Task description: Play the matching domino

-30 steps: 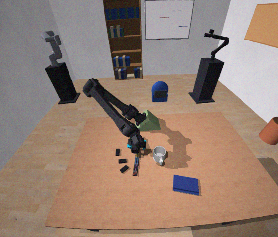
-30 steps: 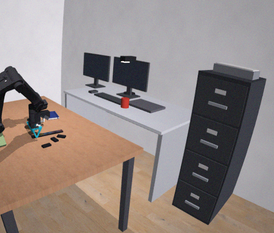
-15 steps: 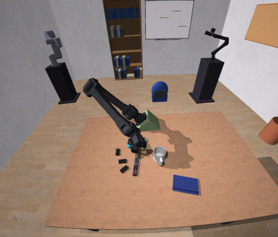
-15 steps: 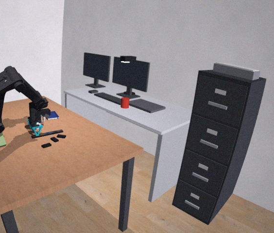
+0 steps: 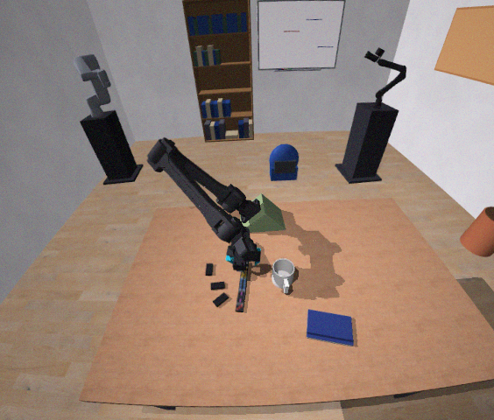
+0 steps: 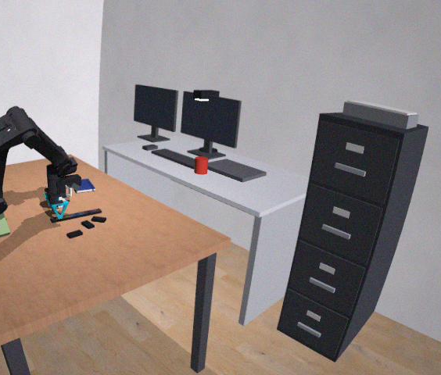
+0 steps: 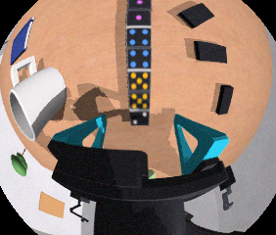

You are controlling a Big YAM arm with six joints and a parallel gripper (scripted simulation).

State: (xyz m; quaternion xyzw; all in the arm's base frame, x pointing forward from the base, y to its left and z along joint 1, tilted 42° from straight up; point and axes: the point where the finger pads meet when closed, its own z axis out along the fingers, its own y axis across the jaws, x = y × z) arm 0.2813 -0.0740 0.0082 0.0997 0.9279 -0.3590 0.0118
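The domino lies 30 mm below my hand. Round my hand: blue book (290 mm ahead, 270 mm to the left, 30 mm below).
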